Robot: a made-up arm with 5 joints.
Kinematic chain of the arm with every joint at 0, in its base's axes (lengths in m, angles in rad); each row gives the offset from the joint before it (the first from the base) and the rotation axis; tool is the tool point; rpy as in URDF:
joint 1: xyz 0.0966 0 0.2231 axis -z
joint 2: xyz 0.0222 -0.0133 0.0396 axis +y
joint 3: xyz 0.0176 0 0.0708 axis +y
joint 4: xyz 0.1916 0 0.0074 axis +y
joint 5: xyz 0.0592 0.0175 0 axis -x
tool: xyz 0 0 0 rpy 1.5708 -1.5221 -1.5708
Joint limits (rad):
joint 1: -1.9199..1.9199
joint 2: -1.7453..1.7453
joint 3: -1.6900..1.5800
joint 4: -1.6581..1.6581
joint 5: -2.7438..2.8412
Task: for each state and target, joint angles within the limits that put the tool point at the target. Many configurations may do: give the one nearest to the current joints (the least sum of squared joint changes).
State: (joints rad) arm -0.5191 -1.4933 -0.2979 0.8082 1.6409
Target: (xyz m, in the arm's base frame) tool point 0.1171 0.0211 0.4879
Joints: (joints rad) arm -0.6566 -1.5433 0.1153 1.1726 1.6409
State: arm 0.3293 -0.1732 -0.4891 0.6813 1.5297
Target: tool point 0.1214 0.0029 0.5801
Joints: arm 0.0526 -0.5075 -1.0241 0.3293 1.5297
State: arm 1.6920 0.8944 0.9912 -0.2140 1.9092
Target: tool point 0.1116 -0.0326 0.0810
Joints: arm 1.2569 0.4517 1.4566 -0.7397 1.9092
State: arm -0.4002 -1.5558 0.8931 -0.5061 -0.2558
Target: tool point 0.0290 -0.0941 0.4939
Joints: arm -0.9841 -1.7453 0.1210 -0.8799 -0.2558
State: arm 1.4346 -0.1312 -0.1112 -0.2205 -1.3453
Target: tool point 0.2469 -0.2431 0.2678
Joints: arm 1.0318 0.0536 0.2706 -0.1437 -1.3453
